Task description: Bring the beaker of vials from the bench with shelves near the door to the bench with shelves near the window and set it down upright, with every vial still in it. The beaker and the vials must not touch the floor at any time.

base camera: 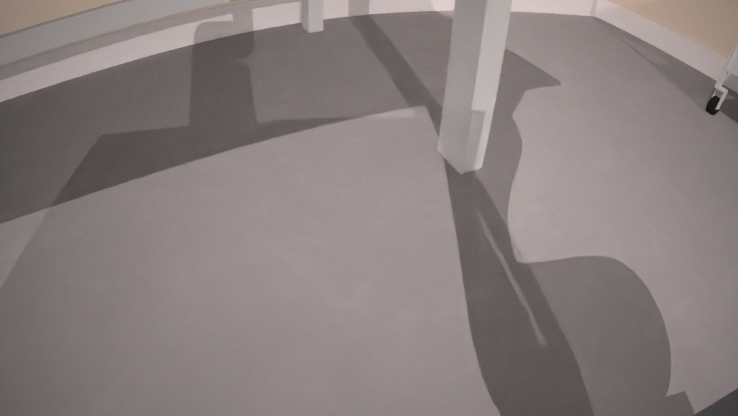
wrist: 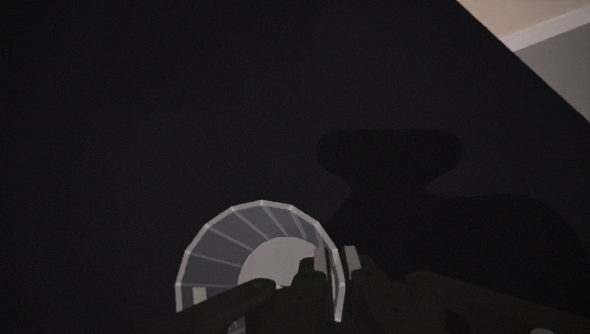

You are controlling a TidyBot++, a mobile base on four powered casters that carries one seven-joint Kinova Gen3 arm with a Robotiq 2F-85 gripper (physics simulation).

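Observation:
The beaker (wrist: 217, 242) is a clear, many-sided cup with a pale rim and a pale round bottom, low in the wrist view. My gripper (wrist: 335, 266) is shut on the beaker's right wall, with one fingertip inside and one outside. A small pale piece (wrist: 199, 295) shows at the beaker's left side. My fingers hide the near part of the beaker, and the vials cannot be made out clearly. Beneath is a black bench top (wrist: 125, 100); its height below the beaker and which bench it is cannot be told. The beaker does not show in the base camera view.
A thick white bench leg (base camera: 467, 77) stands ahead, right of centre in the base view. A second white leg (base camera: 312, 15) stands farther back near the wall. A black caster wheel (base camera: 713, 104) shows at the right. The bench top's edge runs across the wrist view's upper right.

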